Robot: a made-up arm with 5 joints. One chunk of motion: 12 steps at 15 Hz.
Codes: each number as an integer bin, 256 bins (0 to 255) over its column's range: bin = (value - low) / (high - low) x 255, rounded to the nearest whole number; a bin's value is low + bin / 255 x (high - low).
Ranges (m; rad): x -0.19..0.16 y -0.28..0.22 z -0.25..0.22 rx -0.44..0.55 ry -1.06..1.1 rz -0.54..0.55
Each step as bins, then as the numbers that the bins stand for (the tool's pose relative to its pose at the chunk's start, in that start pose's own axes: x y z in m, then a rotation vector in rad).
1 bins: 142 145 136 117 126 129
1 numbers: 0.0049 0.0043 0.0007 0.0142 0.0073 0.0114
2 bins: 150 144 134 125 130 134
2 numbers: 0.0159 0.0024 -0.0030 0.0453 0.0412 0.0328
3 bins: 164 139 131 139 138 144
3 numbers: 0.0351 -0.0075 -0.0085 0.0996 0.1089 0.0755
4 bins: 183 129 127 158 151 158
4 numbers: 0.0612 -0.0271 -0.0159 0.1734 0.2191 0.1354
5 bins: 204 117 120 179 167 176
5 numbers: 0.0900 -0.0506 -0.0288 0.2549 0.3546 0.2123
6 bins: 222 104 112 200 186 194
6 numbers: 0.1147 -0.0761 -0.0436 0.3365 0.5155 0.2893
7 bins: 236 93 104 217 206 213
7 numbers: 0.1339 -0.0976 -0.0583 0.4025 0.6849 0.3705
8 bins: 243 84 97 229 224 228
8 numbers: 0.1435 -0.1153 -0.0712 0.4491 0.8374 0.4346
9 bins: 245 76 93 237 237 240
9 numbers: 0.1463 -0.1310 -0.0786 0.4801 0.9475 0.4859
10 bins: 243 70 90 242 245 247
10 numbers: 0.1435 -0.1427 -0.0841 0.4995 1.0153 0.5158
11 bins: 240 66 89 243 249 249
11 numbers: 0.1394 -0.1506 -0.0860 0.5034 1.0492 0.5244
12 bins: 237 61 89 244 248 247
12 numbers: 0.1353 -0.1604 -0.0860 0.5073 1.0407 0.5158
